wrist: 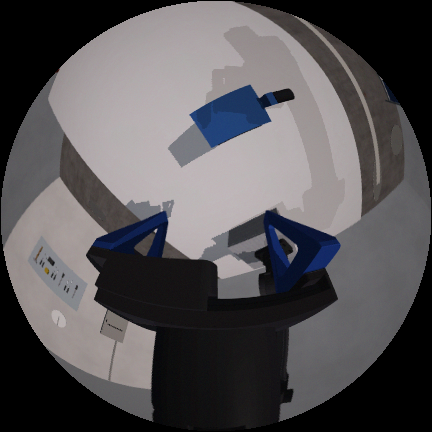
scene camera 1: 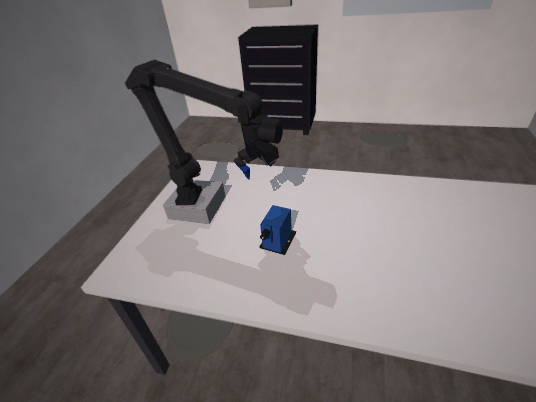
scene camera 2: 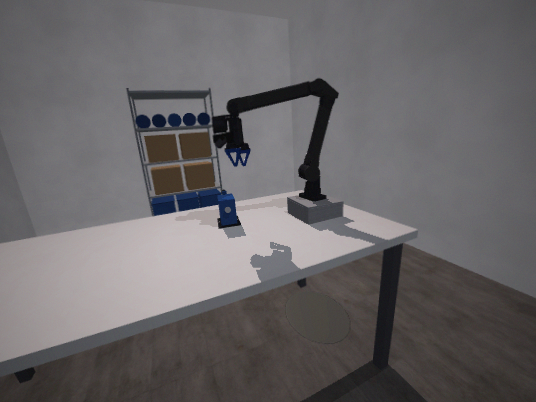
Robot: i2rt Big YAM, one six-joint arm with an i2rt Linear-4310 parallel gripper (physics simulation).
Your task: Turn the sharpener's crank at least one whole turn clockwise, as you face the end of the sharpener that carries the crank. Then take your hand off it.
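Seen in the pictures: gripper, fingertip midpoint: [wrist: 215, 215] [scene camera 1: 259, 172] [scene camera 2: 240, 166]; arm's base, origin of the base link: [scene camera 1: 189, 196] [scene camera 2: 312, 197].
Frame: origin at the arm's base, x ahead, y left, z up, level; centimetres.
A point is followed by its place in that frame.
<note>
The blue sharpener [scene camera 1: 276, 230] {x 39.8, y -23.9, z 3.8 cm} [scene camera 2: 227, 212] {x 41.5, y -11.4, z -1.0 cm} [wrist: 232, 117] {x 38.5, y -17.5, z 4.7 cm} stands upright on its black base on the white table [scene camera 1: 400, 250] {x 84.1, y -20.9, z -8.1 cm} [scene camera 2: 125, 270] {x 84.5, y 1.0, z -8.1 cm} [wrist: 125, 75] {x 76.3, y -12.1, z -8.1 cm}. Its crank, with a black knob [scene camera 1: 265, 234] {x 36.5, y -27.8, z 5.7 cm} [wrist: 284, 95] {x 36.0, y -26.9, z 6.0 cm}, is on the end that faces scene camera 1; in the wrist view it points to the upper right. In the scene camera 2 view the crank is mostly hidden behind the body. My gripper [scene camera 1: 260, 171] {x 33.5, y -10.3, z 19.2 cm} [scene camera 2: 240, 165] {x 33.5, y -10.3, z 19.2 cm} [wrist: 215, 215] {x 33.5, y -10.3, z 19.2 cm} is open and empty, with its blue fingers wide apart. It hangs above the table, higher than the sharpener, and touches neither the sharpener nor the crank.
The arm stands on a grey block [scene camera 1: 186, 214] {x 0.0, y -7.2, z -4.0 cm} [scene camera 2: 325, 211] {x 3.5, y 12.3, z -3.7 cm} near the table's end. A black drawer cabinet [scene camera 1: 312, 75] stands on the floor beyond the table. A shelf rack [scene camera 2: 170, 94] with boxes stands behind the table in the scene camera 2 view.
</note>
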